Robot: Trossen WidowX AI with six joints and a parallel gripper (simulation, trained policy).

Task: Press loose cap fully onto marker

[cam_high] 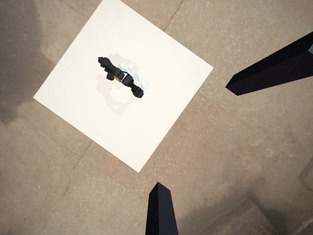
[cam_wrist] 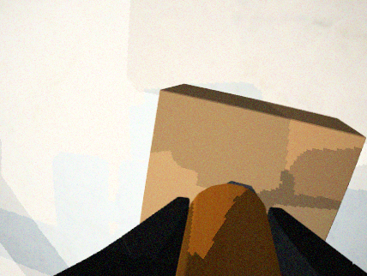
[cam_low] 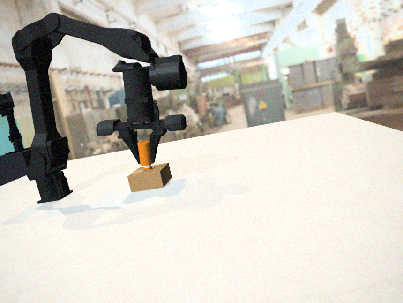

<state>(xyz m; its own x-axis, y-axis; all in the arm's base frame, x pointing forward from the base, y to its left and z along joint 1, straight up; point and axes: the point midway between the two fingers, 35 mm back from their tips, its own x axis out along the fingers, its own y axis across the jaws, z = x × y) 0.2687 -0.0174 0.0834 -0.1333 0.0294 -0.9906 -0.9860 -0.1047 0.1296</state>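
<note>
Now: the orange cap 2 cm above my gripper tip. Also, from my gripper tip: orange marker (2 cm above); tan holder block (3 cm below).
</note>
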